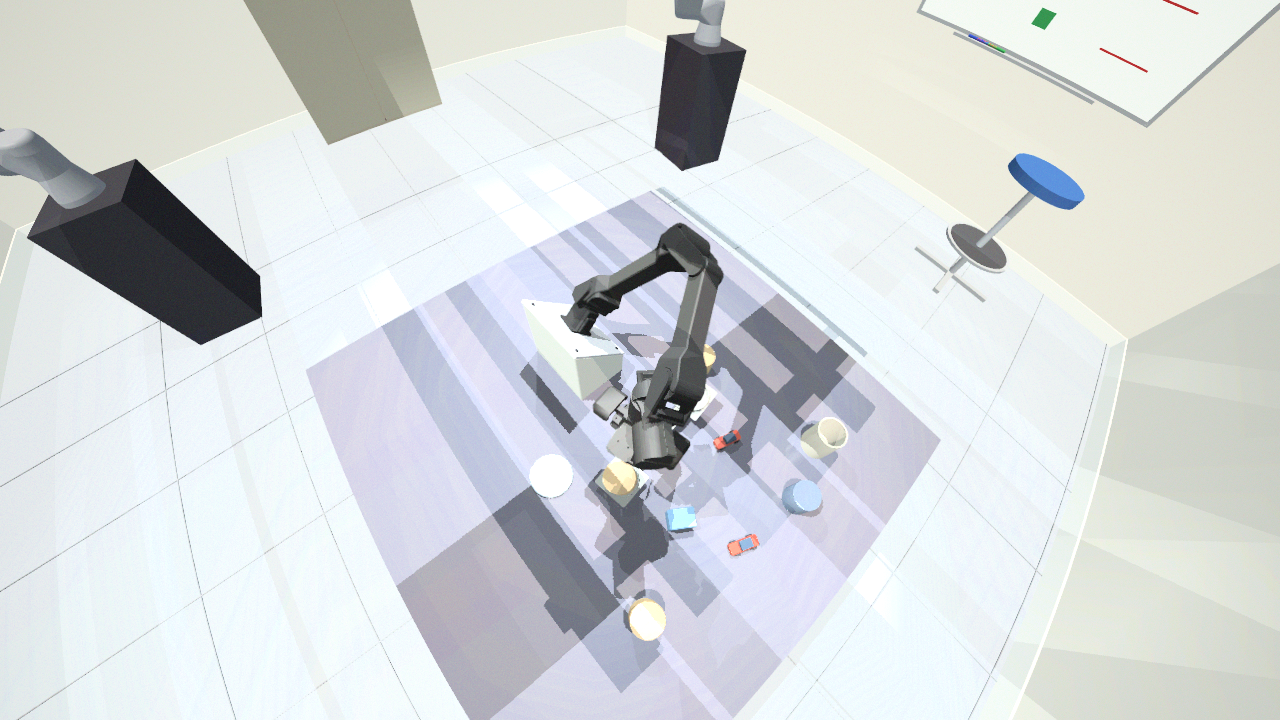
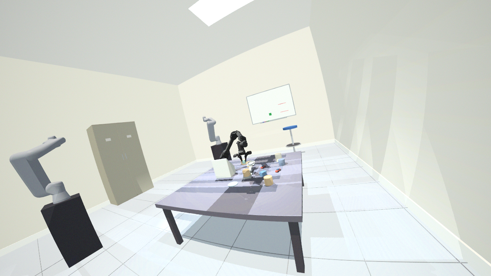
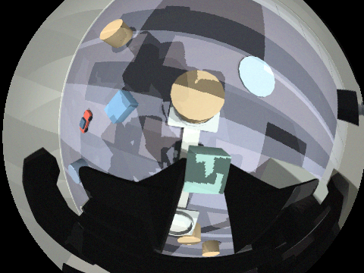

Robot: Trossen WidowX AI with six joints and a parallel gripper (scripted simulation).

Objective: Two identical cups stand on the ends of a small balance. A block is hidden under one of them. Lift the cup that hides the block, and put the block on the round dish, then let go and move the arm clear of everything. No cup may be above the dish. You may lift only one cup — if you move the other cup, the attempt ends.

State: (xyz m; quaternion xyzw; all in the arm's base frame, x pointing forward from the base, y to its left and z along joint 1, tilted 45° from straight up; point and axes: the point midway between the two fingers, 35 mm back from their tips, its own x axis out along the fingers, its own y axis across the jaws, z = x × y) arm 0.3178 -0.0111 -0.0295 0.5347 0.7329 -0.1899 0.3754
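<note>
My gripper tip is now 70 mm past the round dish, 180 mm to the left of it and 150 mm above it. The rest, counted from my gripper tip: blue block: 170 mm ahead, 20 mm to the left, 140 mm below; balance: 10 mm behind, 80 mm to the left, 120 mm below; blue cylinder: 280 mm ahead, 280 mm to the left, 120 mm below.
</note>
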